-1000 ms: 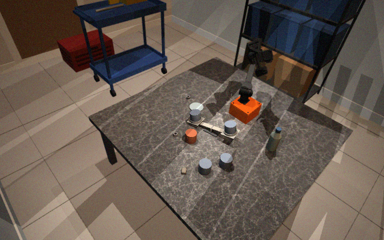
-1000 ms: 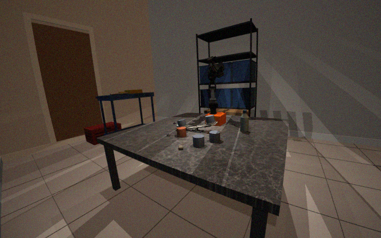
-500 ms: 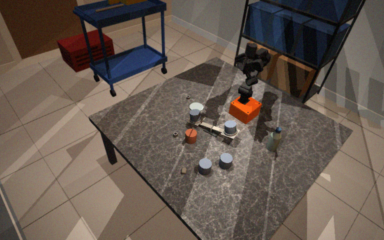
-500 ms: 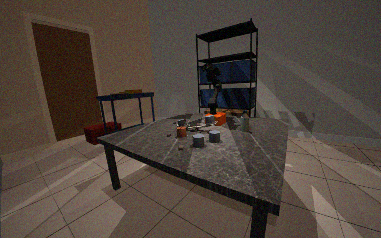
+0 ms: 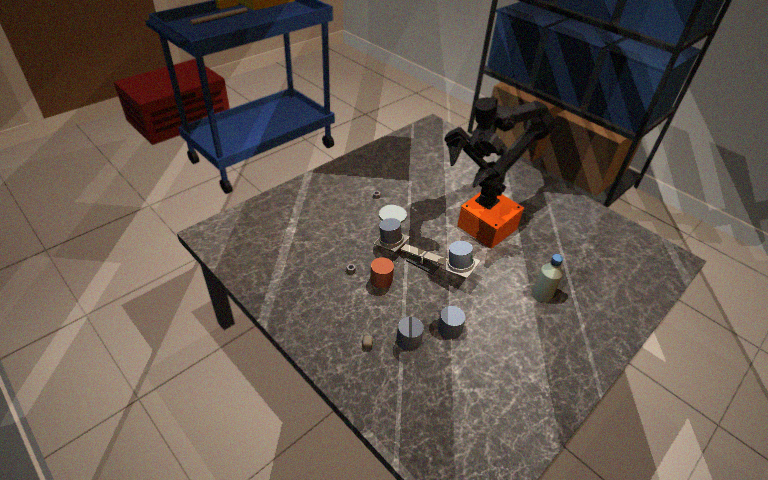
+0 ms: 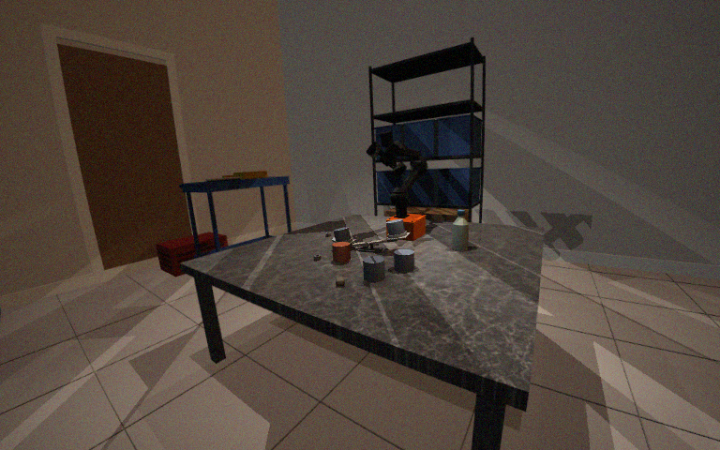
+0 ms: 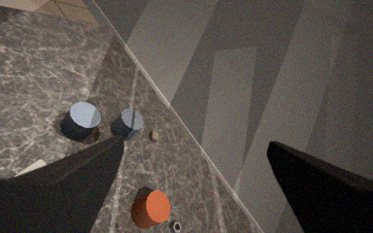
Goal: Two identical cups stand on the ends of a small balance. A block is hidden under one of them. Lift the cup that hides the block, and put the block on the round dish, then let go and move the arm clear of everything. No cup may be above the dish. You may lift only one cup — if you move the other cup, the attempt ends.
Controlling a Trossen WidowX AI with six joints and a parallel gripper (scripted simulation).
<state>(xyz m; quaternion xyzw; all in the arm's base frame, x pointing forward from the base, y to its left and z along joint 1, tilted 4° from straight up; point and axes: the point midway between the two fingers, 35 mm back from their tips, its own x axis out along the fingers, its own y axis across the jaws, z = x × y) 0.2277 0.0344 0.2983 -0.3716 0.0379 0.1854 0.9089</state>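
My gripper tip is 50 mm short of the green block, 200 mm to the left of it and 330 mm above it. Round my gripper tip: blue-grey cup: 10 mm ahead, 70 mm to the left, 260 mm below; then bottle: 140 mm behind, 290 mm to the left, 260 mm below; then orange-red cup: 200 mm ahead, 110 mm to the right, 330 mm below.
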